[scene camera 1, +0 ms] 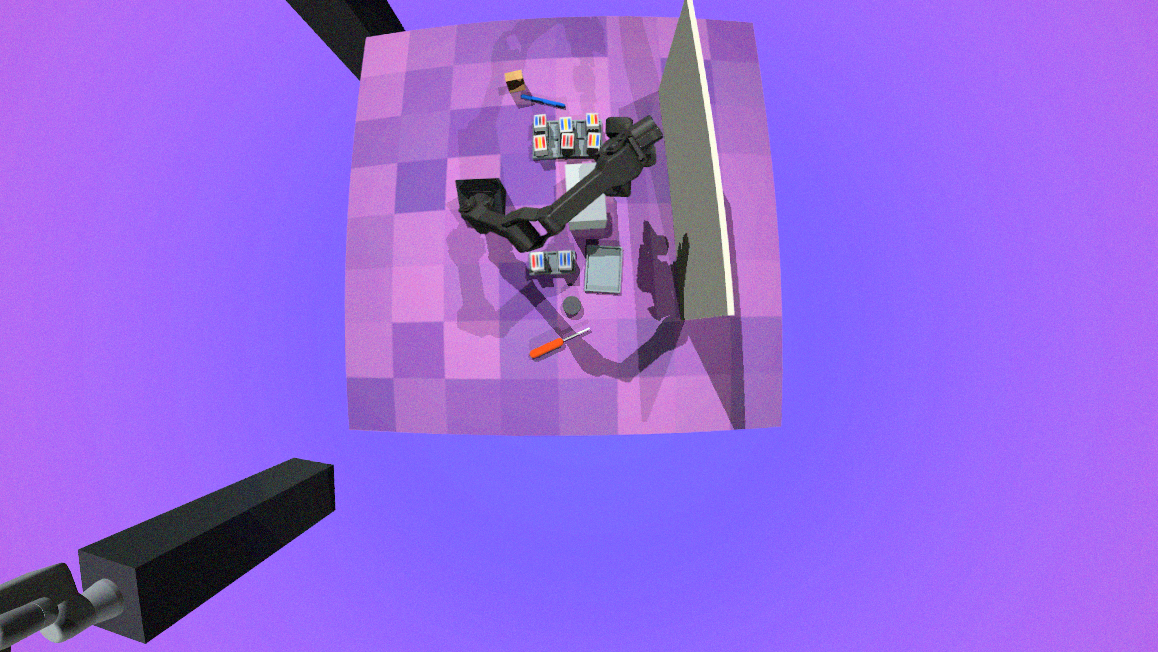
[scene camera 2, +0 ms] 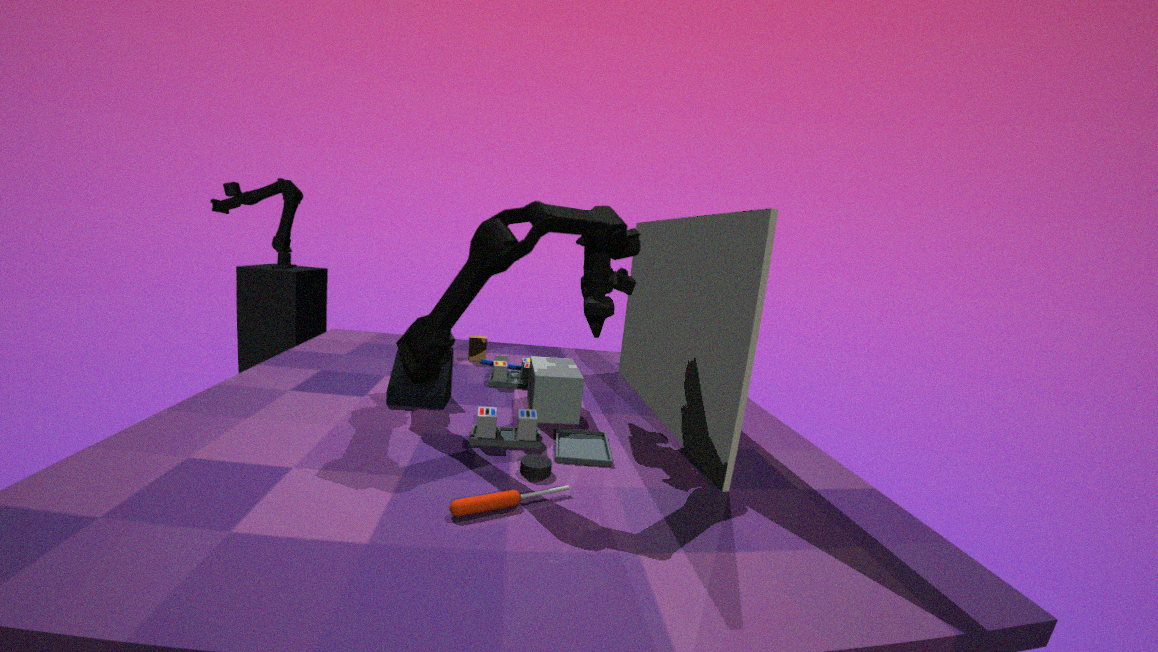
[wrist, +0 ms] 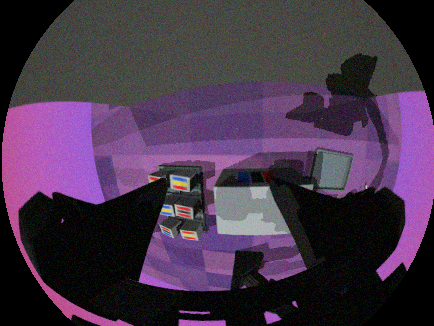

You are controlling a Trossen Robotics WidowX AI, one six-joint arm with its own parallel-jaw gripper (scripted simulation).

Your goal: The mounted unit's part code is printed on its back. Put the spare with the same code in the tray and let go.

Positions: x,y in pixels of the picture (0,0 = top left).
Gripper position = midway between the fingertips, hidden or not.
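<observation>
My gripper is there in the wrist view [220,183], and I see it in scene camera 1 [620,160] and in scene camera 2 [595,328] as well. As for the grey tray, one spot on it shows in both scene views: on the tray, [scene camera 1: 603,273] and [scene camera 2: 582,449] are the same spot.
</observation>
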